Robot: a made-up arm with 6 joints.
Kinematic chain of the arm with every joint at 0, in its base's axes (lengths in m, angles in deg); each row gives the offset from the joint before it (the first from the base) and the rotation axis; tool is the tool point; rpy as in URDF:
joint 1: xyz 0 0 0.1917 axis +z
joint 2: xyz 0 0 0 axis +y
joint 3: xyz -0.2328 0 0.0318 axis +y
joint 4: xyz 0.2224 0 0.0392 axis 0.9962 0 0.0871
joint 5: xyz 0 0 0 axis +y
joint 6: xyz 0.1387 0 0.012 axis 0.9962 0 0.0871
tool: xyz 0 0 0 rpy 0 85 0
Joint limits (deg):
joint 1: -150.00..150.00
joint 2: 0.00..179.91
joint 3: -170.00..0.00
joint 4: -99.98..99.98
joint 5: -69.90..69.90
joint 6: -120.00..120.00
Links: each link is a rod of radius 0.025 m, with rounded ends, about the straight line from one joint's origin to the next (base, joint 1, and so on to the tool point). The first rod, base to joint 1, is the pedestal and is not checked.
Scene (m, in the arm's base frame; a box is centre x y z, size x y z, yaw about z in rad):
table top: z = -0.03
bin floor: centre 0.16 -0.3 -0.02 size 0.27 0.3 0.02 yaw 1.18
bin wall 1: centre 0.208 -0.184 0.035 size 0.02 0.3 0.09 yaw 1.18
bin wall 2: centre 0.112 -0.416 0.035 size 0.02 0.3 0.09 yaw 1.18
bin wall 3: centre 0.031 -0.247 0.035 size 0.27 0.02 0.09 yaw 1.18
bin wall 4: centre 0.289 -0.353 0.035 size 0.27 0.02 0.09 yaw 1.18
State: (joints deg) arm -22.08 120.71 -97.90 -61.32 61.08 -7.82
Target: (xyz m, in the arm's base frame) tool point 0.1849 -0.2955 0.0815
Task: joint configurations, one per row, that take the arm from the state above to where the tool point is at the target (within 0.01 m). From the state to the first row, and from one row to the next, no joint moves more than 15 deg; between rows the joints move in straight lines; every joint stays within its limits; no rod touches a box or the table.
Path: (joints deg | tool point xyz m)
1: -31.06 128.48 -89.32 -59.42 63.53 -7.82 | 0.2724 -0.2893 0.1568
2: -40.03 136.26 -80.75 -57.52 65.98 -7.82 | 0.1849 -0.2955 0.0815

